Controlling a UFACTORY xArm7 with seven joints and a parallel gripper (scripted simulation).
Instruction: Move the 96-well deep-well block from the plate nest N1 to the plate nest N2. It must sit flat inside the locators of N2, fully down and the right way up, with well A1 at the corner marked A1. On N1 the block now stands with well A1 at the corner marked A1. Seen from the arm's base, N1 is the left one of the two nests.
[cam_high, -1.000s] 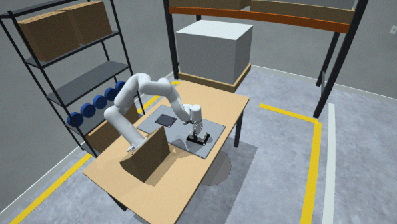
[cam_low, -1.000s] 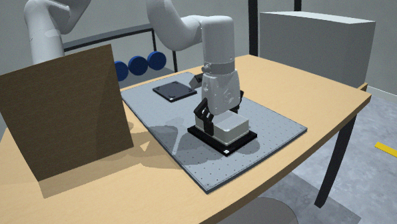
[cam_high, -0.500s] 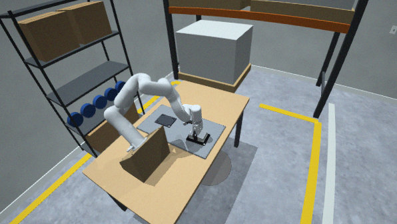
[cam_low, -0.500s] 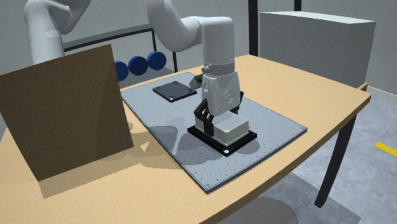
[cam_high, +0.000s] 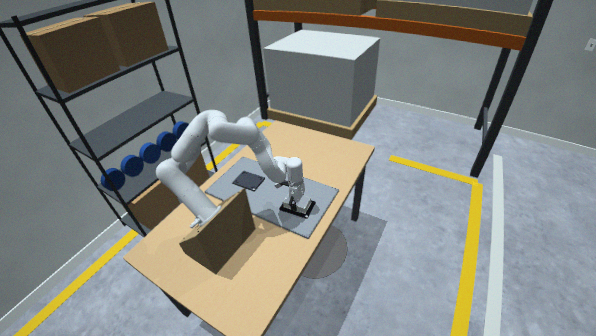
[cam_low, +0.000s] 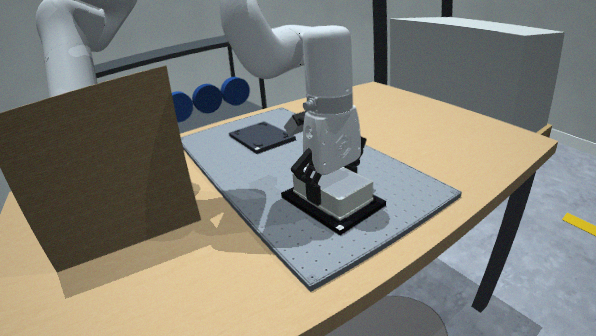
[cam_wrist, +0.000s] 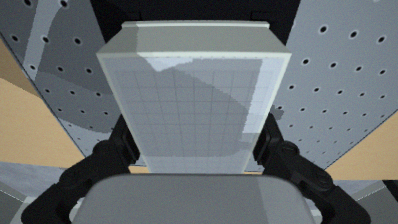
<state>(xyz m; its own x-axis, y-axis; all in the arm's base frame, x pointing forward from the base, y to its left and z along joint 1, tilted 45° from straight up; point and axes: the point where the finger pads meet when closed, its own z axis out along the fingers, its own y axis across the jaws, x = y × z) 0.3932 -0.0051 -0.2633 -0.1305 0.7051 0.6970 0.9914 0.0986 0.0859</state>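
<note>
Right now the white deep-well block is right at my hand. Also, from my hand: black nest N2: 3 cm below; nest N1: 3 cm ahead, 37 cm to the left, 3 cm below; small white corner mark: 4 cm behind, 8 cm to the right, 2 cm below.
</note>
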